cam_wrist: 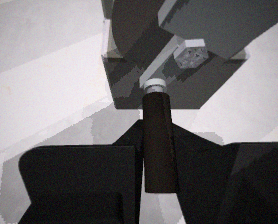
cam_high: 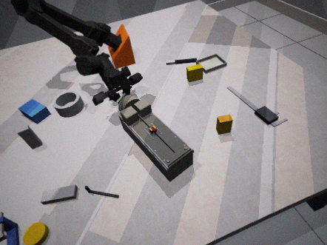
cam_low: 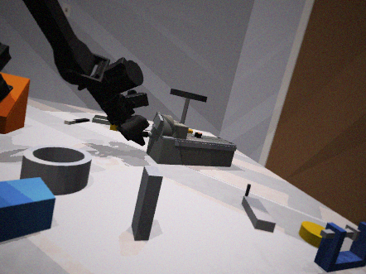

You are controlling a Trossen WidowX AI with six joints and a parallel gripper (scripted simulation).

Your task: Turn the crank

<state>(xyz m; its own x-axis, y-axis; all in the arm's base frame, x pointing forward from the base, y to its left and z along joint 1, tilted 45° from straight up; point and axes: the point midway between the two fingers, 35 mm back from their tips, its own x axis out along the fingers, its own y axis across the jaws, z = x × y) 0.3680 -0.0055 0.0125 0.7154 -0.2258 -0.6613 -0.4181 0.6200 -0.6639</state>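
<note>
The red pointer is 16 cm ahead of my gripper tip, 6 cm to the left of it and 5 cm above it. From my gripper tip the other things lie so: black hex key 26 cm ahead, 14 cm to the right, 2 cm below; then dark crank handle 2 cm behind, 1 cm to the right, 3 cm above; then blue block 13 cm behind, 36 cm to the right, 1 cm below.
</note>
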